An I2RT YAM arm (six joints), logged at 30 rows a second.
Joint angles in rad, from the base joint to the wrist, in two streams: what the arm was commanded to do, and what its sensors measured. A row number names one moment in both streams.
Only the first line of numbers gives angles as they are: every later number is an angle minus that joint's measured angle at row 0.
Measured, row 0:
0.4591 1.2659 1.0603 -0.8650 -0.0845 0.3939
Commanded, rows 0 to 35:
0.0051 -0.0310 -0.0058 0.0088 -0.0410 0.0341
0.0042 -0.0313 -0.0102 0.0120 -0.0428 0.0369
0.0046 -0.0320 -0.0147 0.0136 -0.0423 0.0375
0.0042 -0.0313 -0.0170 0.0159 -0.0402 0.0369
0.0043 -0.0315 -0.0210 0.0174 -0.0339 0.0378
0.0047 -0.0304 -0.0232 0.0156 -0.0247 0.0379
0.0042 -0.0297 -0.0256 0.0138 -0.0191 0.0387
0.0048 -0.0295 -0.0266 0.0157 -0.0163 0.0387
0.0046 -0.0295 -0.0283 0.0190 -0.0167 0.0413
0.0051 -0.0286 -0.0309 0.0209 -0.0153 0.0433
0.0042 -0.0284 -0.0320 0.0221 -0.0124 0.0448
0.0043 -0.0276 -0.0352 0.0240 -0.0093 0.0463
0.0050 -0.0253 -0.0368 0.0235 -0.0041 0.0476
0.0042 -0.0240 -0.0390 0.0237 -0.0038 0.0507
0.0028 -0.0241 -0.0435 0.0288 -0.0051 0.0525
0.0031 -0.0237 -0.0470 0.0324 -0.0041 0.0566
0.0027 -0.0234 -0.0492 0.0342 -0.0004 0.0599
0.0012 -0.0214 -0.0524 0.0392 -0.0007 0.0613
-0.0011 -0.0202 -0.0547 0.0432 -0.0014 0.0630
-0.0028 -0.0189 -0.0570 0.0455 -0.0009 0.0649
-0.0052 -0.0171 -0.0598 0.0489 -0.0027 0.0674
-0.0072 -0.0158 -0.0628 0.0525 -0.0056 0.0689
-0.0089 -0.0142 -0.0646 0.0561 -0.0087 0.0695
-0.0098 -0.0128 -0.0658 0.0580 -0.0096 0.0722
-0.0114 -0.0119 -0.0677 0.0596 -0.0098 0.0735
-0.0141 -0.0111 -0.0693 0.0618 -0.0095 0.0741
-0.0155 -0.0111 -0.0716 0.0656 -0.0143 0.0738
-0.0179 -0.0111 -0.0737 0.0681 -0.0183 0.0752
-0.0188 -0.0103 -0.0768 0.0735 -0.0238 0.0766
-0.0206 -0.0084 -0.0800 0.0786 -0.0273 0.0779
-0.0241 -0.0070 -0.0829 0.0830 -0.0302 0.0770
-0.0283 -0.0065 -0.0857 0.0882 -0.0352 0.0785
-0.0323 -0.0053 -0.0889 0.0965 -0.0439 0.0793
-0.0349 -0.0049 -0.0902 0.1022 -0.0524 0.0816
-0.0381 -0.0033 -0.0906 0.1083 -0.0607 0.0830
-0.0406 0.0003 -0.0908 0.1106 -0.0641 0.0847
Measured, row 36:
-0.0301 0.0023 -0.0980 0.0809 -0.0378 0.0561
